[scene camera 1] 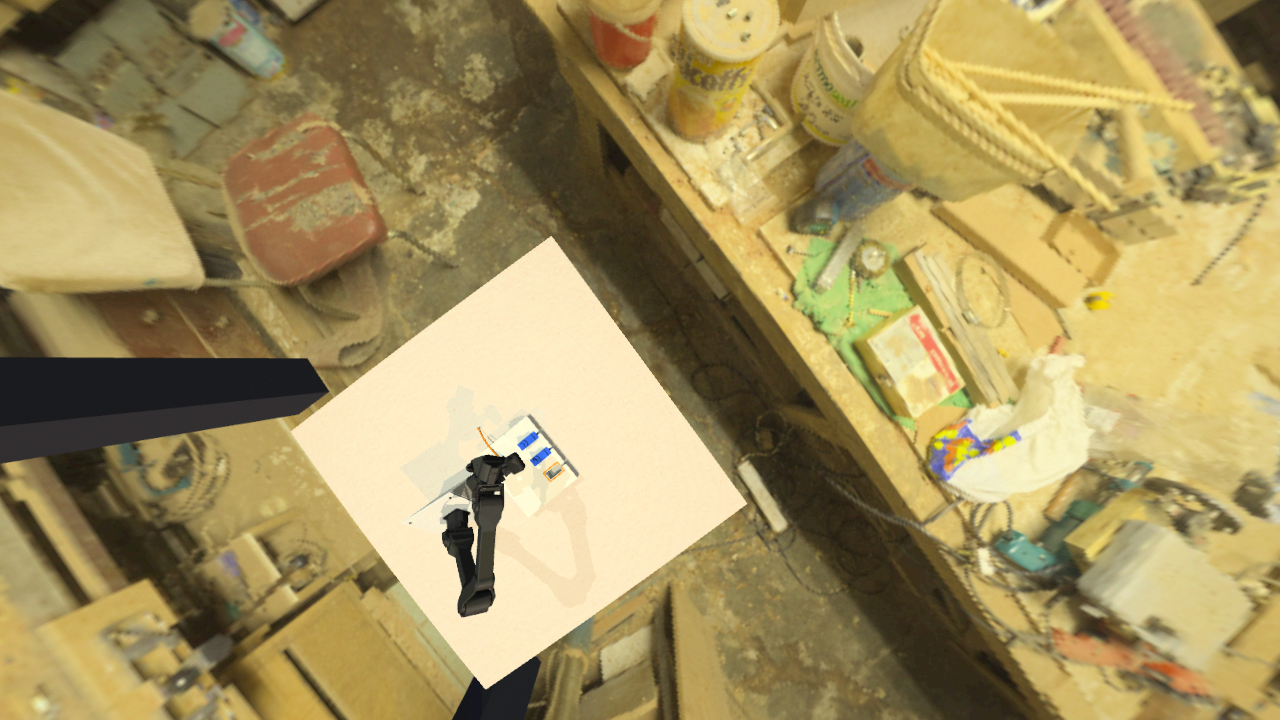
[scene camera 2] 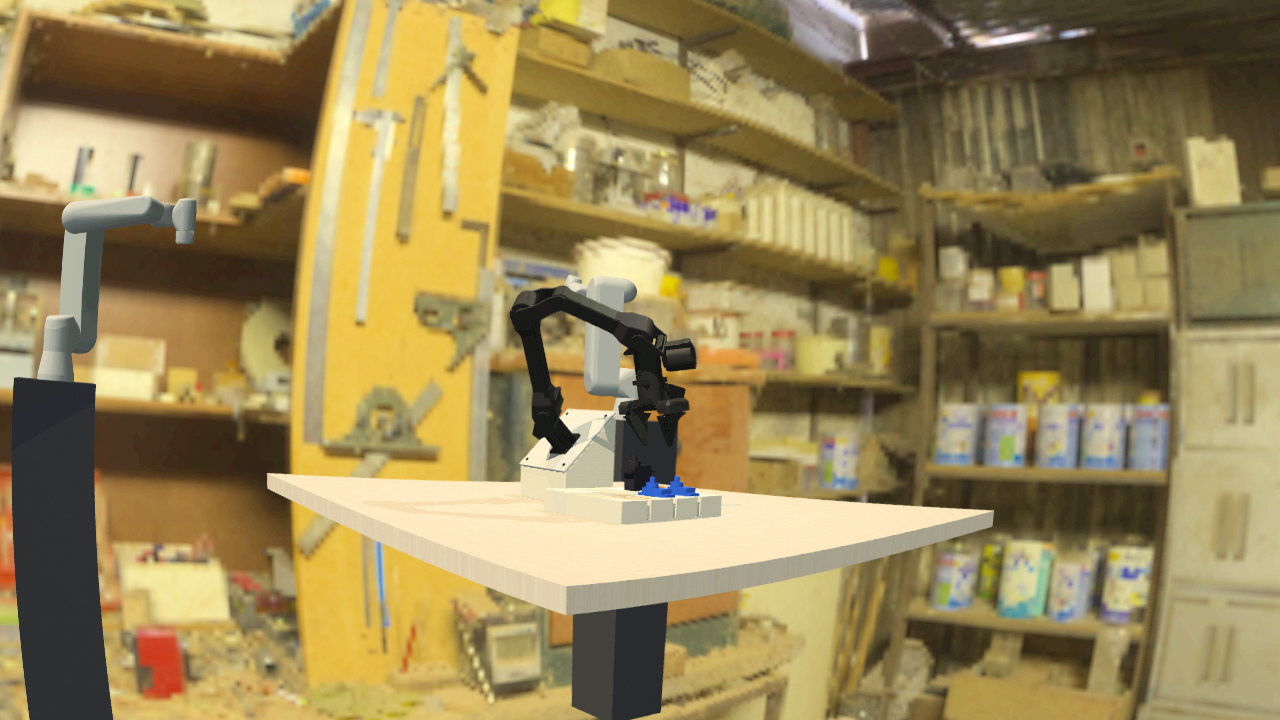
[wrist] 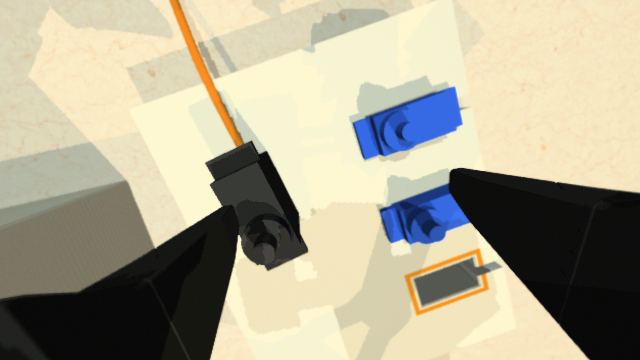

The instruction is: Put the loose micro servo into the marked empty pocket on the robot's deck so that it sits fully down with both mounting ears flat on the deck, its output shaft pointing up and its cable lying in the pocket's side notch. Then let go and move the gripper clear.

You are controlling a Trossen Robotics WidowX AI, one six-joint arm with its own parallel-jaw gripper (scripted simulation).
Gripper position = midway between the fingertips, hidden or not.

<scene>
My gripper (scene camera 2: pixel 657 445) is open, with nothing in its grasp. Also in view: a black micro servo (scene camera 2: pixel 636 476) and a cream deck (scene camera 1: pixel 530 489).
My gripper shows as well in scene camera 1 (scene camera 1: pixel 503 461) and in the wrist view (wrist: pixel 343 197). The cream deck is seen too in scene camera 2 (scene camera 2: pixel 578 502) and in the wrist view (wrist: pixel 349 289).
</scene>
